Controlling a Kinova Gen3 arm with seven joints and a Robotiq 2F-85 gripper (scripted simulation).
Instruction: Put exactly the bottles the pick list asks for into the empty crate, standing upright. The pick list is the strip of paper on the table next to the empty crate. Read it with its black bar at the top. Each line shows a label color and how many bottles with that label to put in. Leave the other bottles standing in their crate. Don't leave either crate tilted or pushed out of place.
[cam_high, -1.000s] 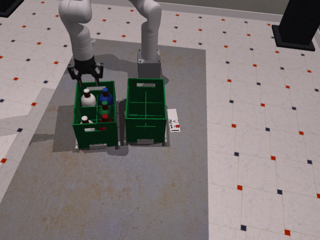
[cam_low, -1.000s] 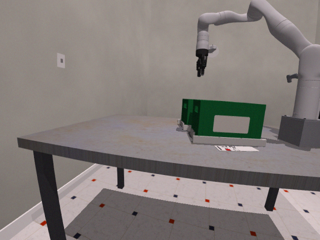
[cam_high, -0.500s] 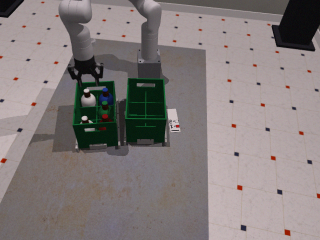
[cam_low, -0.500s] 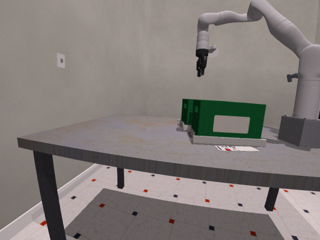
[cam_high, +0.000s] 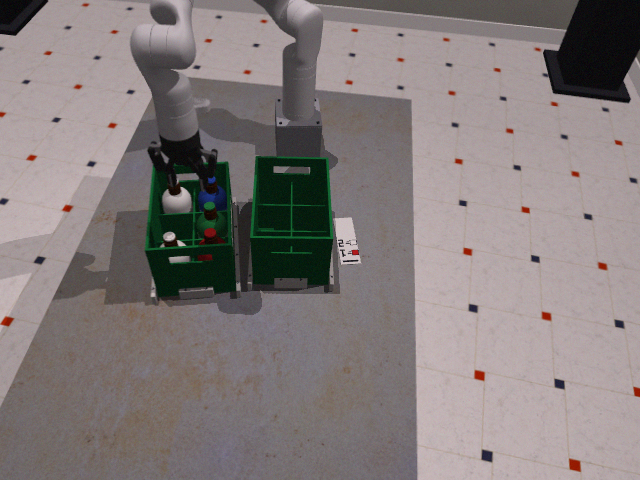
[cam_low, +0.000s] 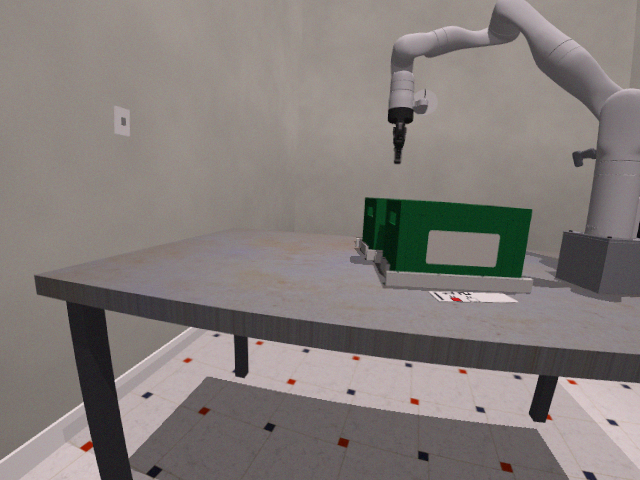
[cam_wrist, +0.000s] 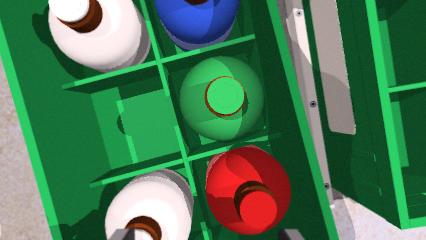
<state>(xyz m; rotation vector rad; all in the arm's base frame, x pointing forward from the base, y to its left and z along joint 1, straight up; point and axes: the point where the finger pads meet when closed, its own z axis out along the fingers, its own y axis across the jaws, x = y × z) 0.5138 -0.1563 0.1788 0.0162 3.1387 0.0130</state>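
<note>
The red-label bottle lies 210 mm below my hand, 40 mm to the left of it and 10 mm ahead of it. Also, from my hand: green bottle: 210 mm below, 70 mm behind, 10 mm to the left; blue bottle: 210 mm below, 150 mm behind, 10 mm to the right; pick list: 340 mm to the left, 300 mm below, 160 mm behind.
</note>
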